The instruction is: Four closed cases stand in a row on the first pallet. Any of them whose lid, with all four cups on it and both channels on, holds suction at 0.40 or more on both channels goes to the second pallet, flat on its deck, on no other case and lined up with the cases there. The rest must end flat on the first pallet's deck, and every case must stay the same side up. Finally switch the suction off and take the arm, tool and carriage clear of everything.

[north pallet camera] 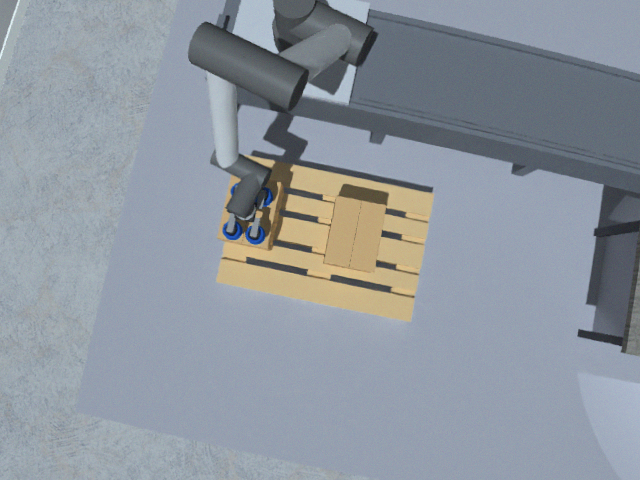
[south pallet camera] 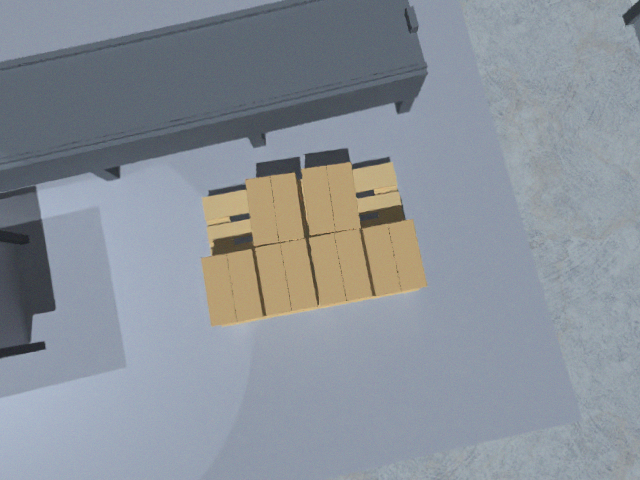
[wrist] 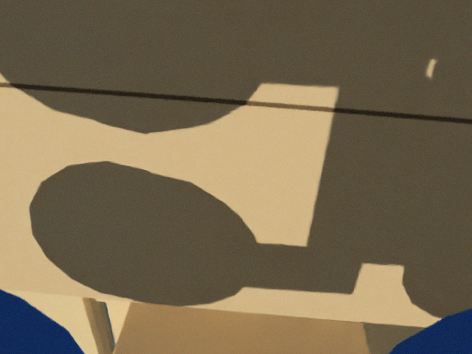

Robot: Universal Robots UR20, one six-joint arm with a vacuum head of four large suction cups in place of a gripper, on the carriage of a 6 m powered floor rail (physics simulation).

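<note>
The first pallet bears two closed cases. My four-cup suction head is over the left case. The wrist view shows that case's seamed lid below, with the cup shadows set apart from a blue cup rim at each bottom corner, so the cups are off the lid and hold nothing. The right case stands apart on the deck. In the south view, the second pallet bears two cases side by side at the back, directly behind a front row of several cases.
My arm reaches down from the white carriage on the grey rail. The rail runs behind both pallets. Part of a table stands at the north view's right edge; a dark leg shows at the south view's left.
</note>
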